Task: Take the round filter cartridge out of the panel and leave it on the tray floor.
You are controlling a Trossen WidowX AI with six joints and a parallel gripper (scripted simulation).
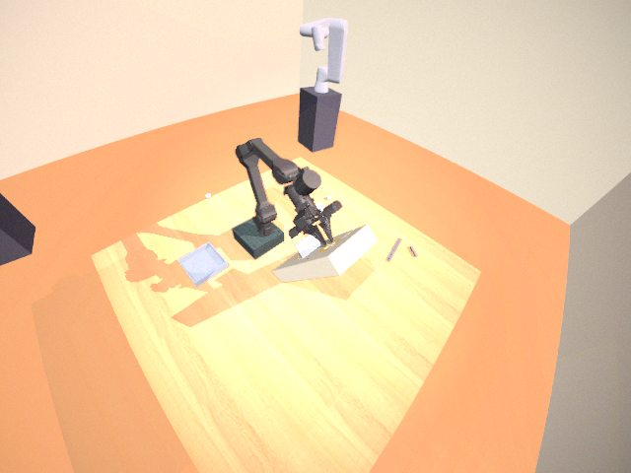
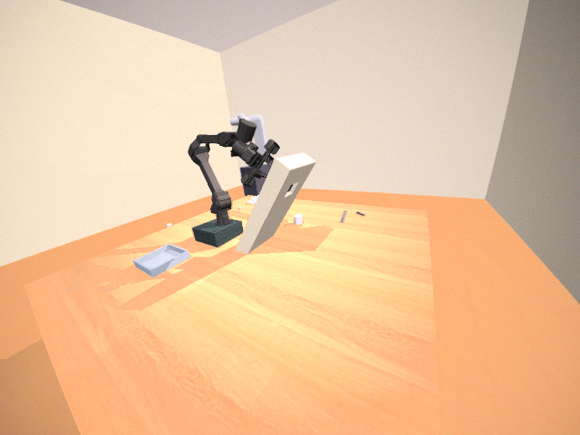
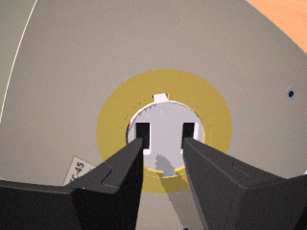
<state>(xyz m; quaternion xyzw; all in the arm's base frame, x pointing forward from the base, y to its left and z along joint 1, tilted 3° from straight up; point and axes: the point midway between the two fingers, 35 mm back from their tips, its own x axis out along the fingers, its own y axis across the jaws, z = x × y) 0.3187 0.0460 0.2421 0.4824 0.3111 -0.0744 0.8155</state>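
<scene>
The round filter cartridge lies 2 cm ahead of my gripper tip and 2 cm below it. Round my gripper tip: grey-blue tray: 35 cm behind, 35 cm to the right, 28 cm below.
</scene>
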